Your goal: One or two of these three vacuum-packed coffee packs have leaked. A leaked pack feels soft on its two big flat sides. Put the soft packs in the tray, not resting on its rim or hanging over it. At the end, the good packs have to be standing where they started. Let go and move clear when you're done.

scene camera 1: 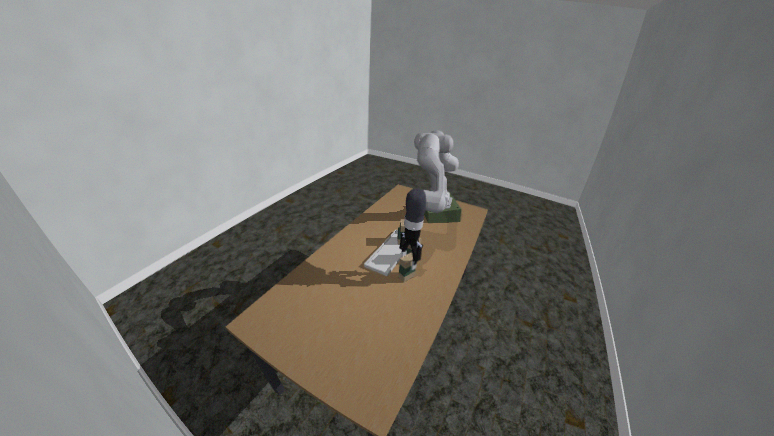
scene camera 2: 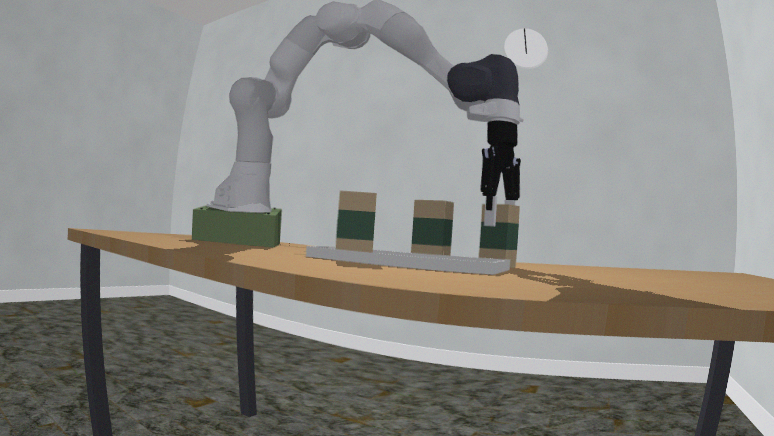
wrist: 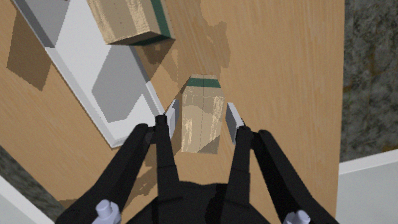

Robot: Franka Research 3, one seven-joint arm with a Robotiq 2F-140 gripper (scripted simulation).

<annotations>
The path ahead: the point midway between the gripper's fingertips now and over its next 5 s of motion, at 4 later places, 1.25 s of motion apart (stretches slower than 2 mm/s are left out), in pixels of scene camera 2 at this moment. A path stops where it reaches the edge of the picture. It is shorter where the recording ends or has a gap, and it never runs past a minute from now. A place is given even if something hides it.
My gripper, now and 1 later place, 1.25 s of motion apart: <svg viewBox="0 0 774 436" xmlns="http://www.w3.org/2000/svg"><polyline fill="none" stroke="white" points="499,227 501,215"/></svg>
</annotations>
